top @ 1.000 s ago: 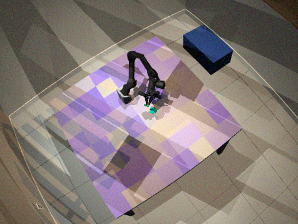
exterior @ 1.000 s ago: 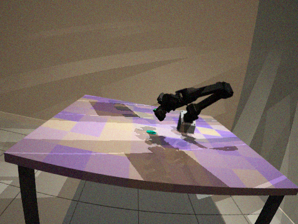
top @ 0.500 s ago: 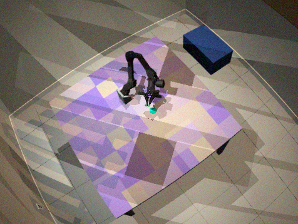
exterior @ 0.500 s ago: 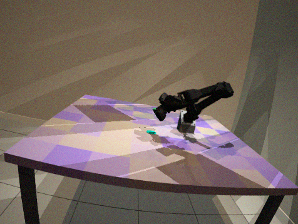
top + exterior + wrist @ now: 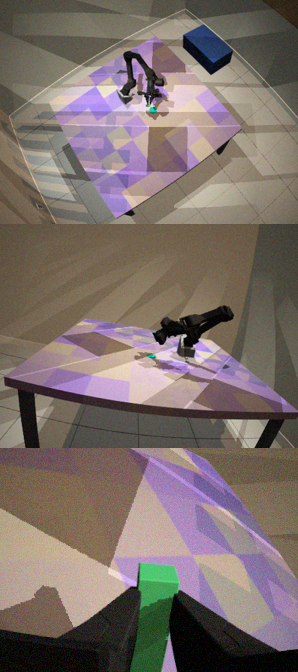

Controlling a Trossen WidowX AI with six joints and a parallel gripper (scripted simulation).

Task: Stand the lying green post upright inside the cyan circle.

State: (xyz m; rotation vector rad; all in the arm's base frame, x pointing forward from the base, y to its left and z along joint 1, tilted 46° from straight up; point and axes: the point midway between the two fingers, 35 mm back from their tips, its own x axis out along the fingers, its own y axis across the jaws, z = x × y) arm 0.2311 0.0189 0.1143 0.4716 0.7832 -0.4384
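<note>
Now: the cyan circle 13 cm below my gripper tip and 3 cm to the left of it. Also, from my gripper tip: green post (2 cm below, 1 cm behind).
</note>
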